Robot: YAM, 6 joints.
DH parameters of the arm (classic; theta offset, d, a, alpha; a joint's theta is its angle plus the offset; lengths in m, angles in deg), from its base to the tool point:
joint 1: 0 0.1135 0.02 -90
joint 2: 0 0 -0.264 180
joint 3: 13.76 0 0.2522 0
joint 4: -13.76 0 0.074 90
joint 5: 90 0 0 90
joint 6: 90 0.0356 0 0
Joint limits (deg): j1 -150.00..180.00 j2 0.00..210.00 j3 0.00..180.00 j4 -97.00..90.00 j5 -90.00..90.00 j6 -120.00..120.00
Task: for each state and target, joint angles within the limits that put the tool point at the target. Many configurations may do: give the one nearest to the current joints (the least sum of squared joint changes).
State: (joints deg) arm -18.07 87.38 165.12 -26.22 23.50 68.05
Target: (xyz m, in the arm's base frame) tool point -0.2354 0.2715 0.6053
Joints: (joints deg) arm -50.42 54.55 175.20 -3.44 13.70 68.05
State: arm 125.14 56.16 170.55 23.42 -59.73 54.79
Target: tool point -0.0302 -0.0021 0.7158
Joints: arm 116.28 77.46 144.65 17.37 -51.88 54.79
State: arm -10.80 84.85 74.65 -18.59 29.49 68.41
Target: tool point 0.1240 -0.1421 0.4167
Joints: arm -42.47 53.78 67.38 -28.08 36.35 68.41
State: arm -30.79 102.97 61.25 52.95 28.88 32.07
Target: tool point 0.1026 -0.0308 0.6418
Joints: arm -10.02 68.31 98.71 57.99 20.51 32.07
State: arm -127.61 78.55 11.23 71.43 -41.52 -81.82
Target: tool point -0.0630 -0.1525 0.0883
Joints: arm -121.81 85.79 0.00 55.85 -48.98 -81.82
